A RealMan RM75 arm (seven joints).
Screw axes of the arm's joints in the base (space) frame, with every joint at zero. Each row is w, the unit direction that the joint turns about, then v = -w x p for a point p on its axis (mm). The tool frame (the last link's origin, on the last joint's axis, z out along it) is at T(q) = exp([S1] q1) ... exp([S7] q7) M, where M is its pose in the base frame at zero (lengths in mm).
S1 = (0, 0, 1, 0, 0, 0)
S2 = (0, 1, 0, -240.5, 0, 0)
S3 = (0, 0, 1, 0, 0, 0)
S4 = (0, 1, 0, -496.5, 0, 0)
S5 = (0, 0, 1, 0, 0, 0)
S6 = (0, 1, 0, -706.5, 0, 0)
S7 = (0, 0, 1, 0, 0, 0)
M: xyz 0 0 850.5 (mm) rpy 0 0 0 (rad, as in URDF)
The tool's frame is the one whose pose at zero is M.
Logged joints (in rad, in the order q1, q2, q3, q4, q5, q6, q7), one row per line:
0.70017 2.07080 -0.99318 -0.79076 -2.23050 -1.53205 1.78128
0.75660 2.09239 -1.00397 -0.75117 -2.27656 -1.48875 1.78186
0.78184 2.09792 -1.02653 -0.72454 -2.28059 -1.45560 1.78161
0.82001 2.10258 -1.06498 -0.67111 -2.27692 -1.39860 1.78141
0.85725 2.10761 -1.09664 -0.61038 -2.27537 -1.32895 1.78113
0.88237 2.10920 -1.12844 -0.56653 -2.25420 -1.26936 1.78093
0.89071 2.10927 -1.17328 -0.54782 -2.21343 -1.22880 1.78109
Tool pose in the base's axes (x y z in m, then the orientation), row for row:
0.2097 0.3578 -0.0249 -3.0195 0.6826 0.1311
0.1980 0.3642 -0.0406 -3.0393 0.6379 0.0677
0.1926 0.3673 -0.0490 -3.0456 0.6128 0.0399
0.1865 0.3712 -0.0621 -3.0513 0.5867 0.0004
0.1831 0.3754 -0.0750 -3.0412 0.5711 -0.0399
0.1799 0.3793 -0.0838 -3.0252 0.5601 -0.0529
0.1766 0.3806 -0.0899 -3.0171 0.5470 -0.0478
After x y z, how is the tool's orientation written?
As a rotation vector, in radians.
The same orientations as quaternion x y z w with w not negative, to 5 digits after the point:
-0.97429 0.22025 0.04230 0.02156
-0.97829 0.20533 0.02179 0.01767
-0.98012 0.19721 0.01284 0.01735
-0.98187 0.18879 0.00013 0.01720
-0.98247 0.18450 -0.01289 0.02349
-0.98263 0.18193 -0.01718 0.03226
-0.98315 0.17824 -0.01558 0.03746

